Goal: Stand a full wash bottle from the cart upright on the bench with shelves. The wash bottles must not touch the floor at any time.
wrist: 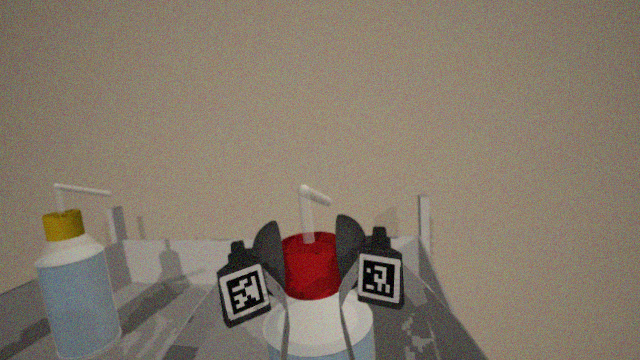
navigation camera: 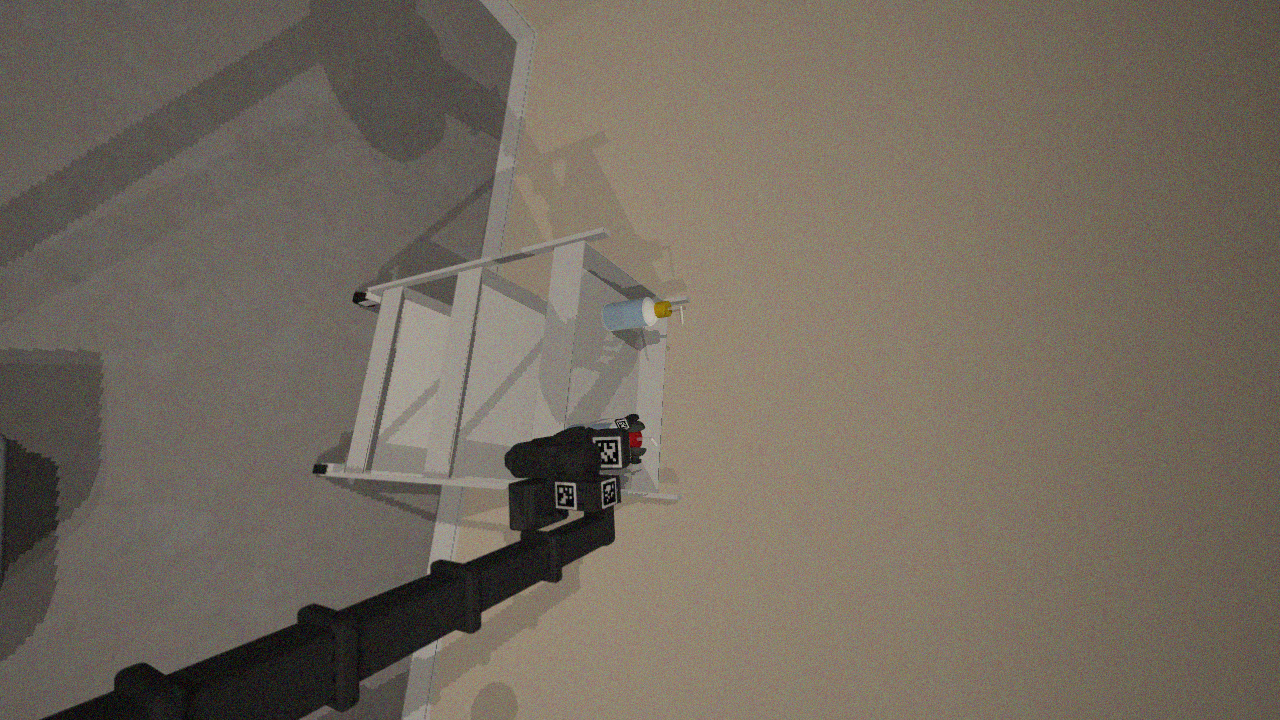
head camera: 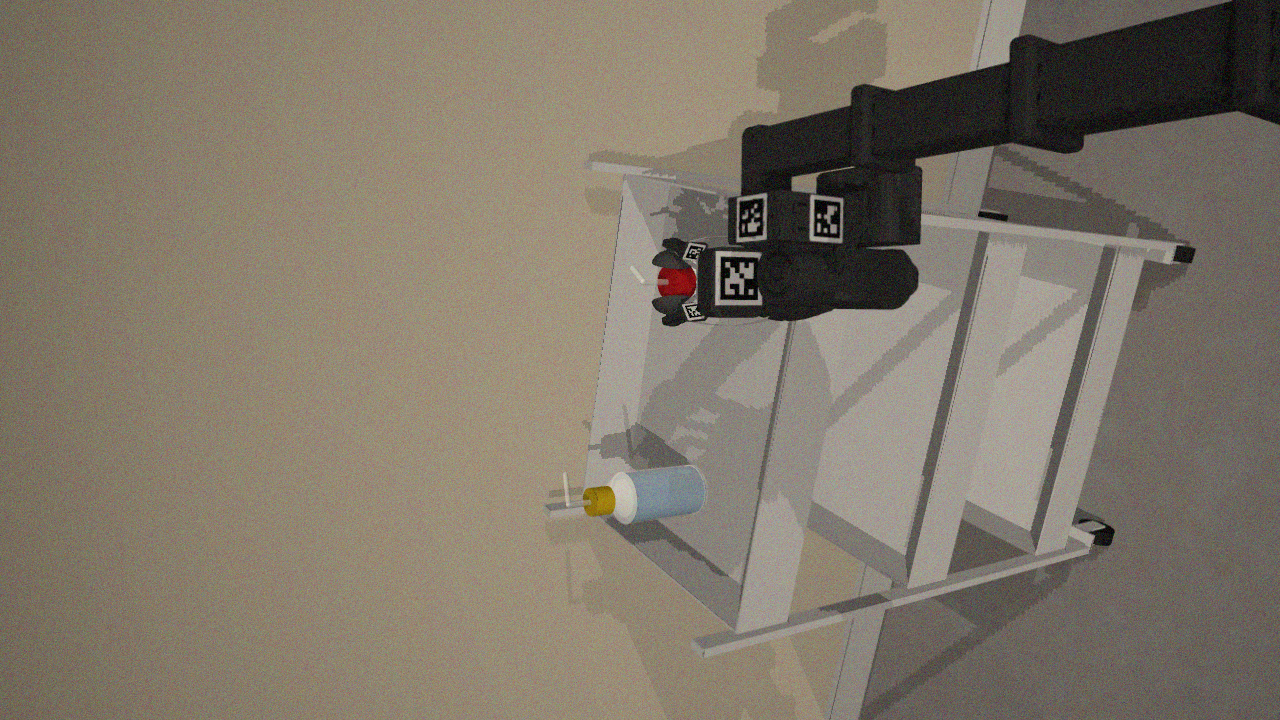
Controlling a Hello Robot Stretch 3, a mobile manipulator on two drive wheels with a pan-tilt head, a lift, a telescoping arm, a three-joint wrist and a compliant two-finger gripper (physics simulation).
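Places are measured from the robot's base along level axes (x ahead, y left, z up), in metres.
Pixels of known places: gripper, fingertip midpoint: (wrist: pixel 309 242) (navigation camera: pixel 640 437) (head camera: pixel 660 282).
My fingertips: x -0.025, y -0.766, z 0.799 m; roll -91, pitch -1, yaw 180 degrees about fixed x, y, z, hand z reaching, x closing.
Ahead of a thing's pixels: the offset from my fingertips to its top centre. "spot": to the spot under its first point.
A wash bottle with a red cap @[0.004 m back, 0.013 m left, 0.038 m up] (head camera: pixel 677 282) (navigation camera: pixel 635 439) (wrist: pixel 312 272) stands upright on the top tray of the white cart (head camera: pixel 771 573) (navigation camera: pixel 565 277) (wrist: pixel 195 255). My gripper (head camera: pixel 673 282) (navigation camera: pixel 634 439) (wrist: pixel 309 242) is shut on its red cap, one finger pad on each side. The wrist hides most of this bottle's body in the head view; its white shoulder and some blue show in the wrist view. A second wash bottle, yellow-capped and blue-bodied @[0.237 m ahead, 0.132 m right, 0.038 m up] (head camera: pixel 662 493) (navigation camera: pixel 629 314) (wrist: pixel 80 295), stands upright at the tray's other end. The bench with shelves does not show.
The cart has lower shelves @[spot: 0.129 m ahead, 0.097 m left, 0.369 m down] (head camera: pixel 971 402) (navigation camera: pixel 460 358) and black casters @[spot: 0.058 m back, 0.147 m left, 0.760 m down] (head camera: pixel 1184 253) (navigation camera: pixel 319 469). It stands beside a beige wall with a pale baseboard (head camera: pixel 863 644) (navigation camera: pixel 510 161). My black arm (head camera: pixel 948 111) (navigation camera: pixel 411 608) reaches past the cart's side post.
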